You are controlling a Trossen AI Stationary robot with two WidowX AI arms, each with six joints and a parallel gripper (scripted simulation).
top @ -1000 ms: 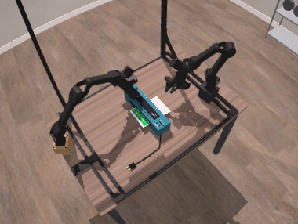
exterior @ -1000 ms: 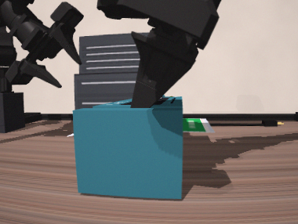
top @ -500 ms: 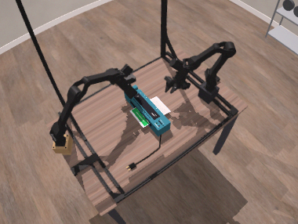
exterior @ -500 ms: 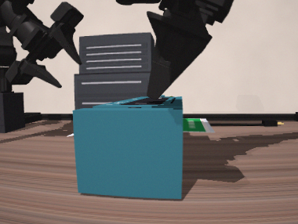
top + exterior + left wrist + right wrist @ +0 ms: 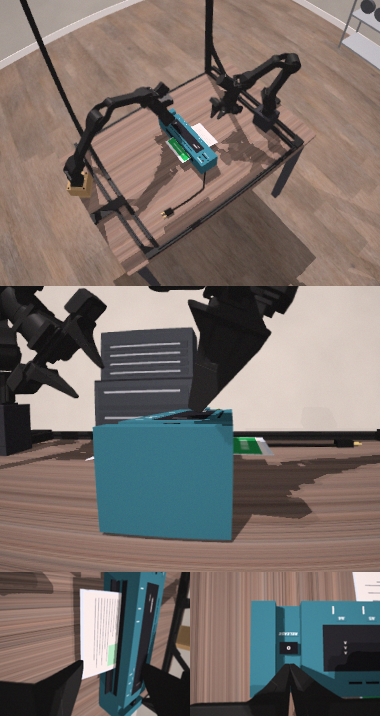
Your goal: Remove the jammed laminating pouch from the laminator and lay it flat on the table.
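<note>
Right now my right hand is 5 cm above the release key, 3 cm to the right of it and 1 cm past it. Also, from my right hand: plug: 46 cm ahead, 17 cm to the right, 11 cm below.
</note>
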